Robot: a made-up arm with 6 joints. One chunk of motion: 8 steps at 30 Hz.
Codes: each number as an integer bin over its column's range. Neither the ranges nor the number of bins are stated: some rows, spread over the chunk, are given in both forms.
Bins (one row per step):
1: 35 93 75 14 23 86
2: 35 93 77 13 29 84
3: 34 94 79 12 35 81
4: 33 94 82 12 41 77
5: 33 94 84 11 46 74
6: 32 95 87 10 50 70
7: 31 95 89 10 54 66
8: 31 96 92 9 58 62
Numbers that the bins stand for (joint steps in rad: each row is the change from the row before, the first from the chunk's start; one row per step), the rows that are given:
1: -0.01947 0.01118 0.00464 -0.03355 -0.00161 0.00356
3: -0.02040 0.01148 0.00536 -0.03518 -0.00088 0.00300
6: -0.02226 0.01179 0.00682 -0.03682 0.00003 0.00178
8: -0.02319 0.01209 0.00773 -0.03764 0.00052 0.00089
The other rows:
2: -0.01947 0.01118 0.00500 -0.03436 -0.00124 0.00333
4: -0.02133 0.01148 0.00591 -0.03518 -0.00052 0.00256
5: -0.02133 0.01148 0.00627 -0.03600 -0.00021 0.00222
7: -0.02319 0.01179 0.00718 -0.03682 0.00027 0.00133

